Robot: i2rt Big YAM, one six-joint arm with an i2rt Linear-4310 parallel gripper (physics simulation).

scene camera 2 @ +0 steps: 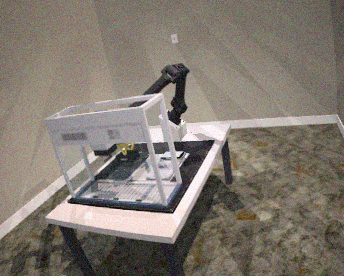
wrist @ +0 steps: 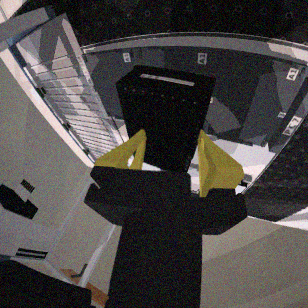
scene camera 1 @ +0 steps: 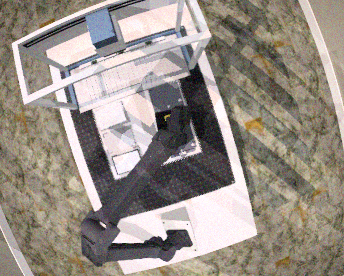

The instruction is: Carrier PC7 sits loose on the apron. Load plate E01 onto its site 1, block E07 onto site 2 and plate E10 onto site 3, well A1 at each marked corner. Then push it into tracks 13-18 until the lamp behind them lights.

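Pixels of known places: gripper, between the fingertips: (scene camera 2: 127, 154) (wrist: 171, 132); arm's base, origin of its link: (scene camera 2: 172, 118) (scene camera 1: 180, 237).
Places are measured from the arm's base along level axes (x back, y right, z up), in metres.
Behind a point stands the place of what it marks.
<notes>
My gripper (scene camera 1: 167, 118) @[z -0.048, x -0.481, y 0.146 m] (scene camera 2: 126, 148) @[z -0.048, x -0.481, y 0.146 m] (wrist: 171, 132) @[z -0.048, x -0.481, y 0.146 m] has yellow fingers shut on a black block (scene camera 1: 161, 120) @[z -0.073, x -0.505, y 0.105 m] (wrist: 165, 110) @[z -0.044, x -0.481, y 0.180 m], with a pale strip on one side; its label is not readable. The block hangs over the dark grey carrier PC7 (scene camera 1: 162, 95) @[z -0.121, x -0.608, y 0.147 m] (wrist: 240, 92) @[z -0.120, x -0.409, y 0.164 m], which shows A1 marks along one long edge and its name at one end in the wrist view. Block and arm hide part of the carrier. A white plate (scene camera 1: 111, 114) @[z -0.105, x -0.611, y -0.096 m] and a dark-outlined pale plate (scene camera 1: 126, 162) (scene camera 2: 172, 155) lie beside the carrier, with a clear plate between them; their labels are not readable. The grooved track deck (scene camera 1: 120, 77) @[z -0.131, x -0.760, y -0.004 m] (scene camera 2: 125, 192) (wrist: 70, 90) @[z -0.131, x -0.753, y 0.157 m] lies beyond the carrier.
A white open frame (scene camera 1: 21, 75) @[z 0.349, x -0.792, y -0.245 m] (scene camera 2: 153, 155) @[z 0.139, x -0.911, y -0.250 m] stands around the track deck, with a blue head unit (scene camera 1: 101, 29) @[z 0.329, x -0.820, y 0.038 m] inside its upper part. The arm (scene camera 1: 132, 180) @[z 0.303, x -0.372, y -0.029 m] (scene camera 2: 180, 92) @[z 0.219, x -0.139, y -0.148 m] reaches across from its base at the table's other end. A black mat (scene camera 1: 215, 150) @[z -0.131, x -0.292, y 0.287 m] lies under the carrier.
</notes>
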